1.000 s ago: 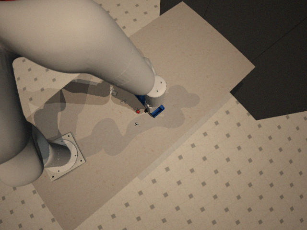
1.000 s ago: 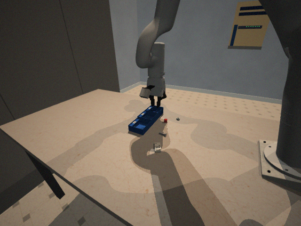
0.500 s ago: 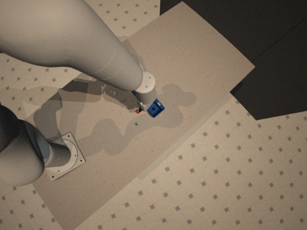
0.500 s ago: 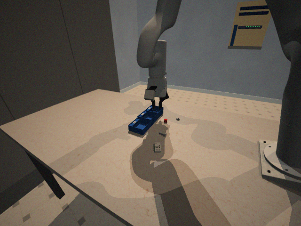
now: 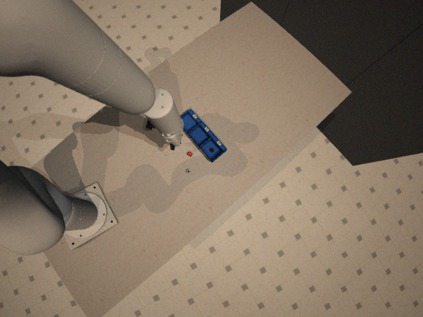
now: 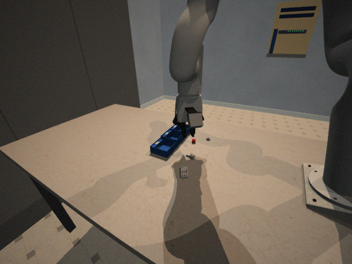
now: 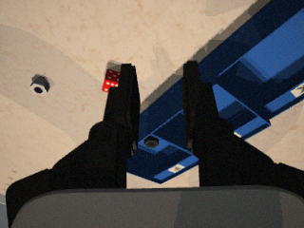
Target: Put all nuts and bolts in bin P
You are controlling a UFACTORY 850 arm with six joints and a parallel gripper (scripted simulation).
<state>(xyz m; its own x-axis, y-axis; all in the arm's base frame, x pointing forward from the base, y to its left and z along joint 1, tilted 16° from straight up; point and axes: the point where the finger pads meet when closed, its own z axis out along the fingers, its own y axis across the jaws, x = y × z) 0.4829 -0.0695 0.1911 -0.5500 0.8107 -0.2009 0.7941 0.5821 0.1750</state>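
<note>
Right now my hand is 8 cm above the grey bolt, 5 cm to the right of it and 3 cm past it. From my hand the other things lie so: blue bin: 9 cm ahead, 7 cm below, 5 cm to the right; grey nut: 12 cm to the right, 9 cm below, 7 cm behind; red die: 8 cm below, 7 cm to the right, 1 cm behind.
</note>
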